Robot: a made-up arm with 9 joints.
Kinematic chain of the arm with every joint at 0, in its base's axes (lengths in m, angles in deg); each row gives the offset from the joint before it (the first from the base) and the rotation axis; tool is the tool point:
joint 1: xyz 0 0 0.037 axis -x
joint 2: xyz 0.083 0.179 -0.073 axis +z
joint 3: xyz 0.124 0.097 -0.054 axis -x
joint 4: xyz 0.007 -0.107 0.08 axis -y
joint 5: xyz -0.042 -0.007 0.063 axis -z
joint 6: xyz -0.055 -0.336 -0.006 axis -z
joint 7: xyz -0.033 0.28 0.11 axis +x
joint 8: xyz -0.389 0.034 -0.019 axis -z
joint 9: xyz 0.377 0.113 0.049 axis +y
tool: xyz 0.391 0.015 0
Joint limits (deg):
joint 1: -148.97..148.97
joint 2: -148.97..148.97
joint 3: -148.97..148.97
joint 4: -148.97..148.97
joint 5: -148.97..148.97
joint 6: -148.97..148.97
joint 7: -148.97..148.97
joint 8: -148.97..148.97
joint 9: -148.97..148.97
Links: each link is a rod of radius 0.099 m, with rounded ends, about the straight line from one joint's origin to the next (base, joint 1, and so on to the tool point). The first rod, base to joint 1, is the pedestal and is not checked.
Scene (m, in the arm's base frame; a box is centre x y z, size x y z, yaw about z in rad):
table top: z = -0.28
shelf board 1: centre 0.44 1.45 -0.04 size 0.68 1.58 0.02 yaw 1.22
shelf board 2: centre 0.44 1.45 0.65 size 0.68 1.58 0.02 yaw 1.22
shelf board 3: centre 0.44 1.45 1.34 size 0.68 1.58 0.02 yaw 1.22
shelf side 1: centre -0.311 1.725 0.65 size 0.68 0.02 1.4 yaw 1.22
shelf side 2: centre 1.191 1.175 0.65 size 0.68 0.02 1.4 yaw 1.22
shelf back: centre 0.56 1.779 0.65 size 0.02 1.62 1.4 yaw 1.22
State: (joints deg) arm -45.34 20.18 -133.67 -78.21 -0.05 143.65 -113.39 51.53 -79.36
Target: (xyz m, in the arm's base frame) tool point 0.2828 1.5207 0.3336
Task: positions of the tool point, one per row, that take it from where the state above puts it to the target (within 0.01 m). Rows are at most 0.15 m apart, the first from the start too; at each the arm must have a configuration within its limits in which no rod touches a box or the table.
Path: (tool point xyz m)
1: 0.2118 1.4577 0.3844
2: 0.2827 1.5207 0.3335

